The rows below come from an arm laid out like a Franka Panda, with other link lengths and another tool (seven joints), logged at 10 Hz.
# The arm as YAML. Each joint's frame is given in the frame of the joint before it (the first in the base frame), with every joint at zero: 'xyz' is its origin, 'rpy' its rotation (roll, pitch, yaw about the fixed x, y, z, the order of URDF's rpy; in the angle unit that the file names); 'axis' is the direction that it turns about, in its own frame. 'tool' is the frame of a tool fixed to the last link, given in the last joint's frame.
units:
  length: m
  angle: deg
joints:
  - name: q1
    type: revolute
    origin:
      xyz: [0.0, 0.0, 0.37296]
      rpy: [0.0, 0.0, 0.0]
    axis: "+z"
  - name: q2
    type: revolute
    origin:
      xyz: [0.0, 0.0, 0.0]
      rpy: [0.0, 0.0, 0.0]
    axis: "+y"
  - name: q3
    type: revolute
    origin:
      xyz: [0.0, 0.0, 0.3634]
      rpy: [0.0, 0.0, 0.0]
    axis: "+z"
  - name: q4
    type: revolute
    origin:
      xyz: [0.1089, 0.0, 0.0]
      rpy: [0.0, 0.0, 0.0]
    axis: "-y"
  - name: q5
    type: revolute
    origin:
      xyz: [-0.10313, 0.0, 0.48]
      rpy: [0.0, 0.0, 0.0]
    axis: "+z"
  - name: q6
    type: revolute
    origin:
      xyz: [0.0, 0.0, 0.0]
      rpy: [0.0, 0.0, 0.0]
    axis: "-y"
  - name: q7
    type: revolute
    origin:
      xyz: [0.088, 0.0, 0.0]
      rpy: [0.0, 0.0, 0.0]
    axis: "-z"
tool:
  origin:
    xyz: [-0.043, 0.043, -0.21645]
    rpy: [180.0, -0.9, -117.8]
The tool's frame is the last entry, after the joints.
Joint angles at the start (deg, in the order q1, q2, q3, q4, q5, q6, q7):
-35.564 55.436 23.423 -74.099 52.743 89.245 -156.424
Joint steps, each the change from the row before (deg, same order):
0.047 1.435 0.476 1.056 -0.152 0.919 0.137
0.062 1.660 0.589 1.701 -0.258 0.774 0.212
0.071 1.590 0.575 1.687 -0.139 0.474 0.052
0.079 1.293 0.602 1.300 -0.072 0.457 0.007
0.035 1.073 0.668 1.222 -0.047 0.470 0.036
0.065 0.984 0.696 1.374 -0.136 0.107 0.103
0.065 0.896 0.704 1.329 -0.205 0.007 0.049
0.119 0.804 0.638 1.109 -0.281 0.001 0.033
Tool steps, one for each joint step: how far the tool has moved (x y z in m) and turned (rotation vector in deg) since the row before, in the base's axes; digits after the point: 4 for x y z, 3 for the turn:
0.0052 0.0014 -0.0096 0.126 0.021 -0.712
0.0076 0.0001 -0.0072 0.114 -0.296 -0.725
0.0070 0.0006 -0.0058 0.346 -0.449 -0.557
0.0059 0.0023 -0.0044 0.400 -0.409 -0.445
0.0063 0.0020 -0.0017 0.370 -0.522 -0.488
0.0061 0.0022 0.0011 0.427 -0.617 -0.199
0.0057 0.0022 0.0020 0.399 -0.687 -0.077
0.0044 0.0031 0.0010 0.317 -0.548 0.062

